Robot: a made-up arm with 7 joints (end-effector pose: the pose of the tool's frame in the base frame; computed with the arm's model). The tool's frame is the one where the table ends.
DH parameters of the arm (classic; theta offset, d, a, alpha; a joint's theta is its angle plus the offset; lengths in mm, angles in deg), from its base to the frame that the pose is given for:
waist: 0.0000 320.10 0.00 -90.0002
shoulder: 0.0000 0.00 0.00 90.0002
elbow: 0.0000 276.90 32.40 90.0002
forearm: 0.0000 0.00 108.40 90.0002
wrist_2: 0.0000 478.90 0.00 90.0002
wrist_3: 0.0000 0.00 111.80 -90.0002
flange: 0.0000 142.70 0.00 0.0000
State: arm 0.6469 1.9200 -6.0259 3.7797 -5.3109 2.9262 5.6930
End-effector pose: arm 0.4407 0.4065 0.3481 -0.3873 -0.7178 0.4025 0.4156
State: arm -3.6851 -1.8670 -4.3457 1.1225 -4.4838 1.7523 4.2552
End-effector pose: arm -0.2187 -0.4596 -0.0738 -0.9302 0.3031 -0.0533 0.2002
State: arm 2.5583 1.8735 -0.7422 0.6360 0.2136 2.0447 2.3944
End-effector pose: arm 0.2885 0.0067 0.1477 -0.0037 -0.4440 0.7313 0.5178
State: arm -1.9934 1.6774 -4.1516 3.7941 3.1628 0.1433 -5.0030
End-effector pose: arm -0.5914 -0.5523 0.0449 0.1430 -0.8408 0.1217 0.5077
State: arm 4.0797 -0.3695 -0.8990 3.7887 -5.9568 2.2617 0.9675
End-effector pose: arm 0.3499 0.1474 0.9374 -0.2215 -0.5824 0.4638 0.6297
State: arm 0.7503 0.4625 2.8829 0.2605 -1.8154 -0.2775 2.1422
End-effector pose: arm -0.2230 -0.3071 0.2040 0.1174 -0.9246 0.2927 0.2136
